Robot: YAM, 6 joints.
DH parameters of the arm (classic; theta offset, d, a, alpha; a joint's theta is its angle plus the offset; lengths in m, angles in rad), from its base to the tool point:
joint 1: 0 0.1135 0.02 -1.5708
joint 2: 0 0 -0.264 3.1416
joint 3: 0.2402 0 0.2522 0
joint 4: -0.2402 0 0.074 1.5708
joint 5: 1.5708 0 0 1.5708
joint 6: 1.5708 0.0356 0 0
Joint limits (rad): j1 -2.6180..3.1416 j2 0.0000..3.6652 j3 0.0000..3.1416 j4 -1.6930..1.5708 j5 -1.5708..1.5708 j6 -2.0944..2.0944
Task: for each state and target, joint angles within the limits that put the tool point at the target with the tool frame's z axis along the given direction. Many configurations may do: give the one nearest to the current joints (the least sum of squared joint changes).
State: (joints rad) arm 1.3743 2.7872 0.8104 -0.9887 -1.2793 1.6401
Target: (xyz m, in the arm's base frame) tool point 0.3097 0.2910 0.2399 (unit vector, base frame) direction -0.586 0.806 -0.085
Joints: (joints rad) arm 0.6708 2.0431 1.6464 -0.7154 -1.4759 1.6401
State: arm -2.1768 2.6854 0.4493 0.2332 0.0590 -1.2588
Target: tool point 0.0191 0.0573 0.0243 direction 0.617 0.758 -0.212
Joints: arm -1.4767 3.1220 0.0020 0.2738 -0.7552 -1.2588
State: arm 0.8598 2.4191 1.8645 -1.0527 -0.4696 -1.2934
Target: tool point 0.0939 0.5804 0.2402 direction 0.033 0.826 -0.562
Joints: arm 1.4041 2.6667 2.6988 -0.6329 -0.1048 -1.2934
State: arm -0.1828 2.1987 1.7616 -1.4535 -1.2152 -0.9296
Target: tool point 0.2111 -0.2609 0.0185 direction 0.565 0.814 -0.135
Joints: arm -0.9882 2.6432 1.5441 -1.6916 -1.1671 -0.9296
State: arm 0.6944 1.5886 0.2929 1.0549 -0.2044 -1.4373
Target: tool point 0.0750 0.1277 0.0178 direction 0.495 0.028 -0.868
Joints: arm 1.1456 1.8135 0.1486 0.3528 0.4551 -1.4373
